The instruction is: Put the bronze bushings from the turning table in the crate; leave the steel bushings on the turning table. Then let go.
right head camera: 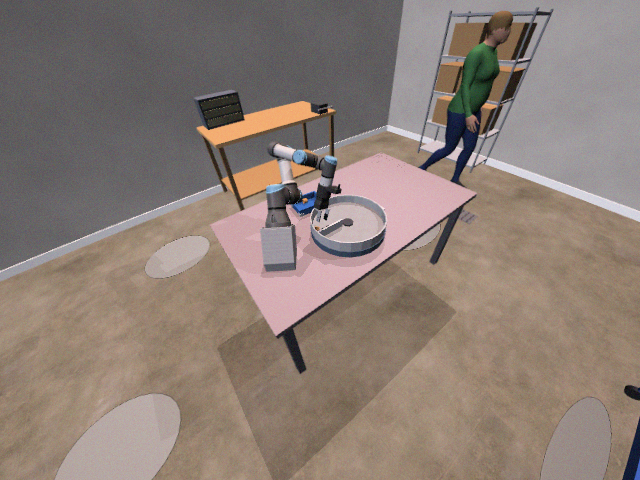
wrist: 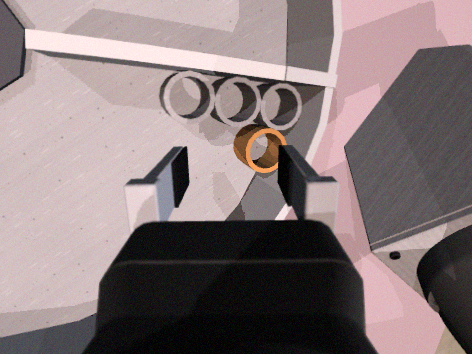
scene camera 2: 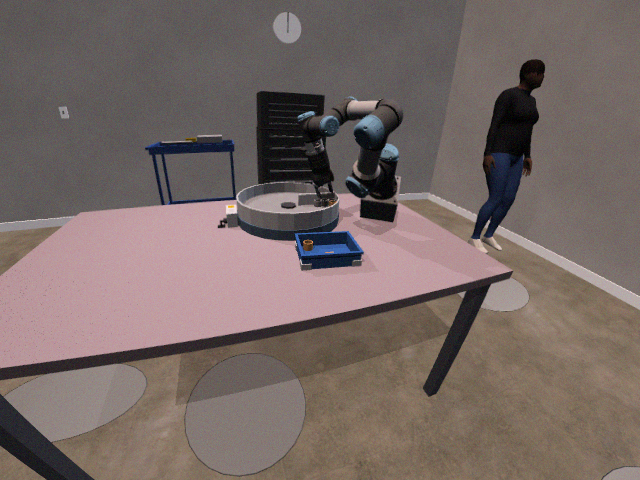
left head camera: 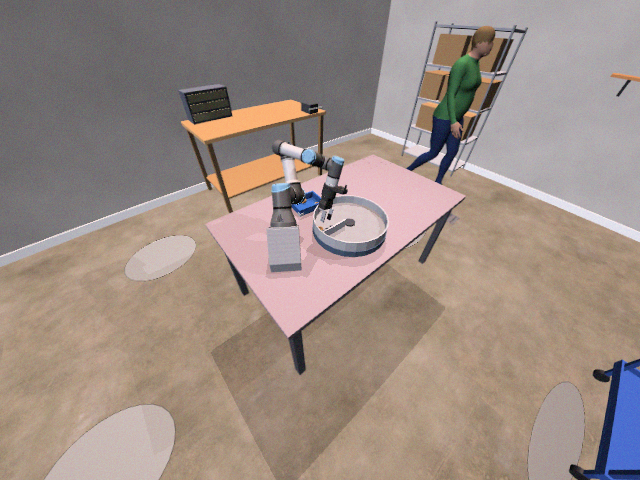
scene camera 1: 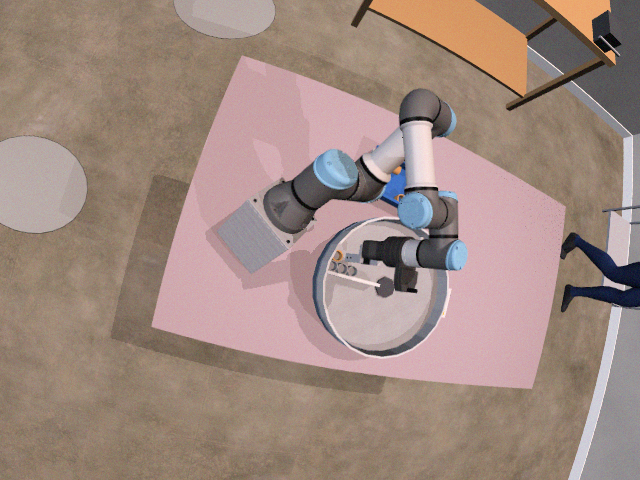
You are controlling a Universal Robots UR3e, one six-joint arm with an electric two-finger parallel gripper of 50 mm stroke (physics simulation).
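Pixels of known places: gripper, fingertip midpoint: [right head camera: 321, 220] [wrist: 233, 164] [scene camera 2: 325, 194] [left head camera: 325, 220] [scene camera 1: 354, 258]; arm's base, link origin: [right head camera: 278, 226] [scene camera 2: 381, 187] [left head camera: 283, 226] [scene camera 1: 285, 210].
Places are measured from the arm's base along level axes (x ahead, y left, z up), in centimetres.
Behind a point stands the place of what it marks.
Note:
My gripper [left head camera: 326, 215] @(x 22.8, y -3.2, z -4.0 cm) [scene camera 2: 324, 195] @(x 22.8, y -3.2, z -4.0 cm) [wrist: 233, 164] @(x 22.8, y -3.2, z -4.0 cm) is open and empty over the turning table [left head camera: 381, 238] @(x 42.3, y -27.3, z -7.7 cm) [scene camera 1: 321, 310] @(x 21.6, y -19.9, z -9.6 cm) [scene camera 2: 279, 221] @(x 42.6, y 14.0, z -8.2 cm). In the wrist view a bronze bushing [wrist: 241, 145] @(x 20.8, y -3.9, z -8.4 cm) [scene camera 1: 341, 255] @(x 20.3, y -3.4, z -7.9 cm) stands beyond the fingertips, nearer the right finger, which overlaps its edge in view. Three steel bushings stand in a row along the white divider: one on the left [wrist: 167, 95] @(x 26.6, y -6.1, z -7.5 cm), one in the middle [wrist: 218, 100] @(x 23.4, y -6.5, z -7.5 cm) and one on the right [wrist: 299, 106] @(x 17.5, y -7.5, z -7.5 cm), close to the bronze one. The blue crate [scene camera 2: 333, 261] @(x 27.8, y 33.6, z -13.1 cm) [scene camera 1: 393, 188] @(x 30.7, y 25.1, z -14.9 cm) holds a bronze bushing [scene camera 2: 308, 245] [scene camera 1: 397, 169] and another bronze bushing [scene camera 1: 399, 196] @(x 33.5, y 23.4, z -14.2 cm), mostly hidden by the crate wall in scene camera 2.
The white divider [wrist: 150, 55] @(x 28.1, y -7.8, z -5.1 cm) [scene camera 1: 356, 277] @(x 27.9, y -7.2, z -10.0 cm) runs from the dark hub [scene camera 1: 384, 287] @(x 37.3, y -6.7, z -9.3 cm) to the raised rim. The robot base [scene camera 1: 253, 237] @(x -4.4, y -9.2, z -1.2 cm) [scene camera 2: 378, 207] @(x 1.6, y 3.5, z -7.5 cm) stands beside the turning table. A small white box [scene camera 2: 231, 215] @(x 60.3, y 1.6, z -10.3 cm) is at the turning table's outer side. A person [left head camera: 462, 90] stands beyond the table.

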